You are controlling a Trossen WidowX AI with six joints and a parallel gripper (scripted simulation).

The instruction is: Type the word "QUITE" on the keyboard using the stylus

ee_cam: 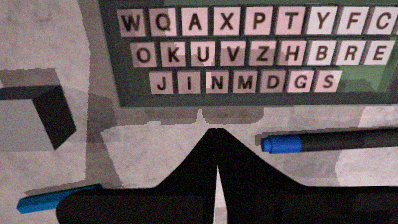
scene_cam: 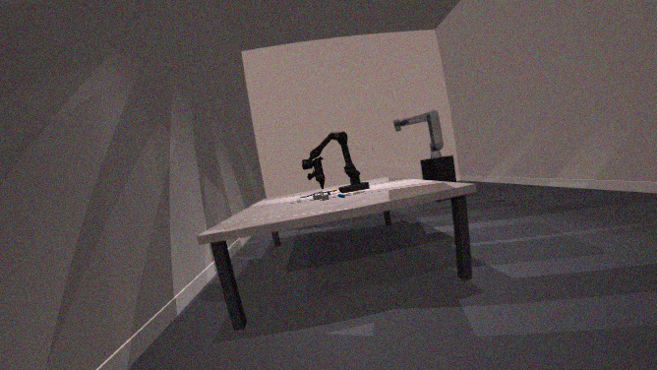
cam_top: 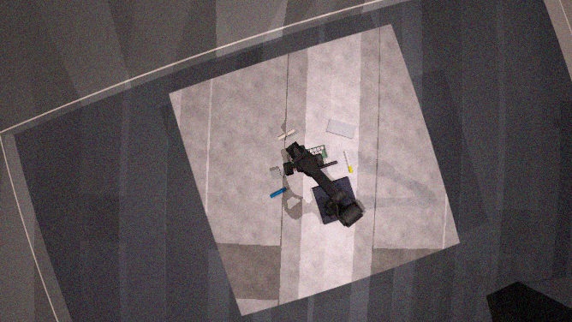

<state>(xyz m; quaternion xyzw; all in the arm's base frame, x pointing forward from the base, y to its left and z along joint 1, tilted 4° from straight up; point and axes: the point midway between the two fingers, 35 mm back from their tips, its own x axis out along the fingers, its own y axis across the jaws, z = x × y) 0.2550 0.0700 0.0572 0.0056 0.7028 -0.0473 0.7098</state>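
Now: gripper tip 14 cm to the right of the blue stylus, 9 cm past it and 5 cm above it. The rest, counted from my gripper tip: small grey block 15 cm to the left, 4 cm below; then pale cylinder 18 cm ahead, 5 cm below, 2 cm to the left; then grey stylus tip 10 cm to the left, 9 cm behind, 5 cm below.
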